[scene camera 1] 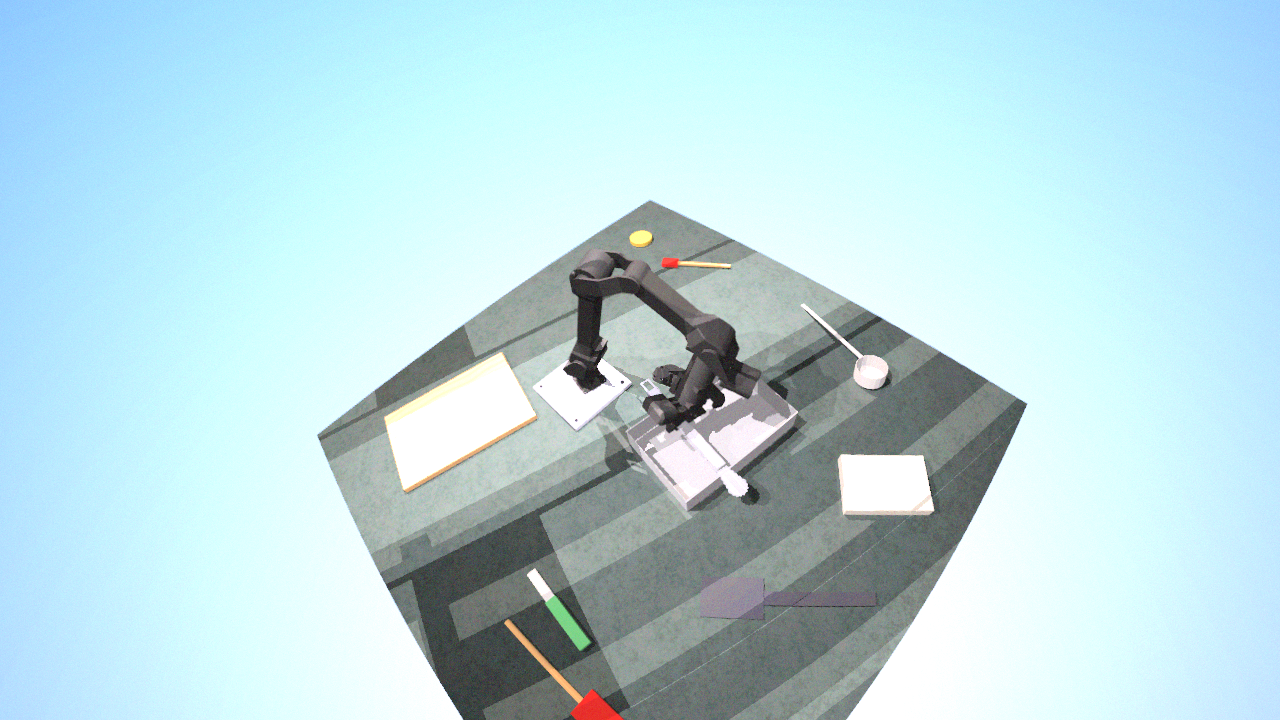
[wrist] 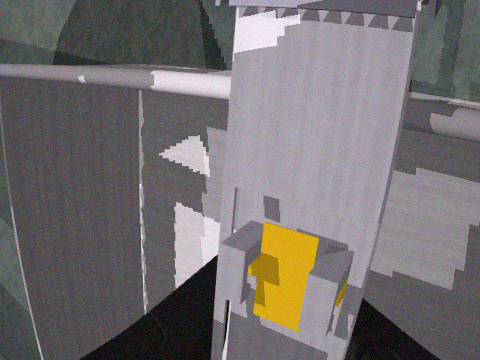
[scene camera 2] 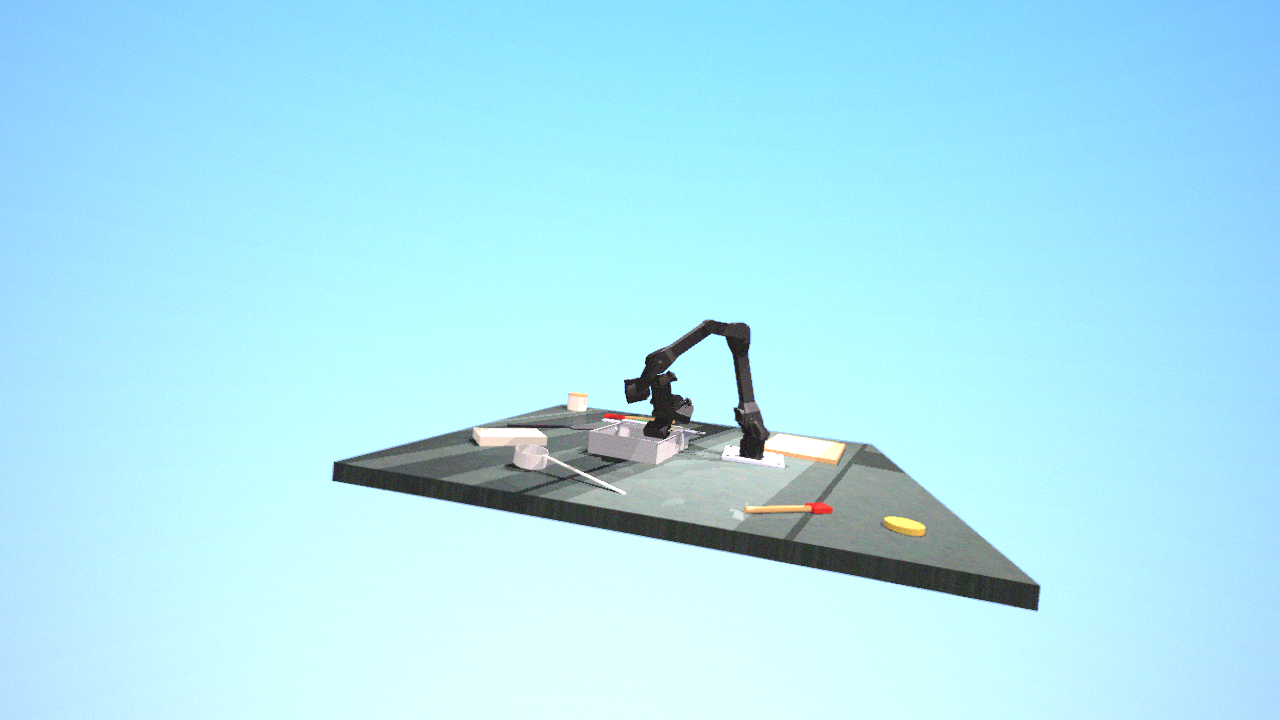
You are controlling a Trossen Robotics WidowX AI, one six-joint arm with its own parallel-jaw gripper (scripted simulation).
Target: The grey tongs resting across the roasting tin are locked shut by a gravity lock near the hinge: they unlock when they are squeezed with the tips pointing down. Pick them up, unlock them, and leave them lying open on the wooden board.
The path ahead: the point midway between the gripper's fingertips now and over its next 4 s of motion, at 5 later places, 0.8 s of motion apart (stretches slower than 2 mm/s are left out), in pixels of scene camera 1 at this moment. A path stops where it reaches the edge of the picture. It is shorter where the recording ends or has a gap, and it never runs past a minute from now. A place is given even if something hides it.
My gripper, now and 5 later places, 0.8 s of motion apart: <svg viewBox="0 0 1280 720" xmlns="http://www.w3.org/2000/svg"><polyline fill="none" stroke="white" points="671,430 669,412 676,411 667,422 646,439 620,454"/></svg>
